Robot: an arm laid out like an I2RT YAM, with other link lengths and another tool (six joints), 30 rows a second.
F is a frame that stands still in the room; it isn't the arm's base.
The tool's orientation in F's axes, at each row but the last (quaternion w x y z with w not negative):
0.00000, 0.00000, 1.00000, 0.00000
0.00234, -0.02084, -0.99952, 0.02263
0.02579, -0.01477, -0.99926, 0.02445
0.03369, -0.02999, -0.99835, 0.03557
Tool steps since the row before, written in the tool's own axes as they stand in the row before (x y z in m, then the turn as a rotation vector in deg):
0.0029, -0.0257, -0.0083, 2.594, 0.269, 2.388
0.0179, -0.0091, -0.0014, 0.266, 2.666, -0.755
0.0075, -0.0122, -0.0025, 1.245, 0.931, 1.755
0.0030, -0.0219, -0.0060, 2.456, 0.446, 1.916
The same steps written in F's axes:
-0.0029, -0.0257, 0.0083, -2.594, 0.269, -2.388
-0.0183, -0.0083, 0.0019, -0.151, 2.706, 0.634
-0.0077, -0.0118, 0.0035, -1.308, 0.883, -1.733
-0.0038, -0.0212, 0.0078, -2.553, 0.465, -1.779

